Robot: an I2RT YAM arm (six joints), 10 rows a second.
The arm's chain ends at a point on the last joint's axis. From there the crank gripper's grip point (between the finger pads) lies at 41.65 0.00 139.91 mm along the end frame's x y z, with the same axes.
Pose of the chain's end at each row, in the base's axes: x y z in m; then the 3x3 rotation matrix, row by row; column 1 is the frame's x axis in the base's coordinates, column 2 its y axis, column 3 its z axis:
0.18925, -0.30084, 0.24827; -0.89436, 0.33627, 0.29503; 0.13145, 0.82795, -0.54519; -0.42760, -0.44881, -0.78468
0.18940, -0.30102, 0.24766; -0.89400, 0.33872, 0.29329; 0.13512, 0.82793, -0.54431; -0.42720, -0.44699, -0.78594
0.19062, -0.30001, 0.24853; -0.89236, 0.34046, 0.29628; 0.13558, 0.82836, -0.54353; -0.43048, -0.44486, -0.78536
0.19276, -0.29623, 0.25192; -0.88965, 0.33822, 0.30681; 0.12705, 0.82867, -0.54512; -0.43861, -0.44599, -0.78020
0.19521, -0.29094, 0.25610; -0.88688, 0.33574, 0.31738; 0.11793, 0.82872, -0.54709; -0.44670, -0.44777, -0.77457
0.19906, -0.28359, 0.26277; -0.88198, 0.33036, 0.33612; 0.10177, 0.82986, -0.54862; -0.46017, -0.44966, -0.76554
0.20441, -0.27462, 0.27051; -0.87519, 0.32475, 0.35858; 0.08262, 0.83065, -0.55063; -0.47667, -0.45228, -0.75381
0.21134, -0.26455, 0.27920; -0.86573, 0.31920, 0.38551; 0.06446, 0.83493, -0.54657; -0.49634, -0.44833, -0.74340
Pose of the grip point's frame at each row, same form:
0.19328, -0.37164, 0.12068; -0.89436, 0.33627, 0.29503; 0.13145, 0.82795, -0.54519; -0.42760, -0.44881, -0.78468
0.19320, -0.37155, 0.11991; -0.89400, 0.33872, 0.29329; 0.13512, 0.82793, -0.54431; -0.42720, -0.44699, -0.78594
0.19491, -0.37041, 0.12072; -0.89236, 0.34046, 0.29628; 0.13558, 0.82836, -0.54353; -0.43048, -0.44486, -0.78536
0.19863, -0.36721, 0.12449; -0.88965, 0.33822, 0.30681; 0.12705, 0.82867, -0.54512; -0.43861, -0.44599, -0.78020
0.20268, -0.36257, 0.12912; -0.88688, 0.33574, 0.31738; 0.11793, 0.82872, -0.54709; -0.44670, -0.44777, -0.77457
0.20935, -0.35611, 0.13650; -0.88198, 0.33036, 0.33612; 0.10177, 0.82986, -0.54862; -0.46017, -0.44966, -0.76554
0.21813, -0.34822, 0.14519; -0.87519, 0.32475, 0.35858; 0.08262, 0.83065, -0.55063; -0.47667, -0.45228, -0.75381
0.22922, -0.33834, 0.15452; -0.86573, 0.31920, 0.38551; 0.06446, 0.83493, -0.54657; -0.49634, -0.44833, -0.74340

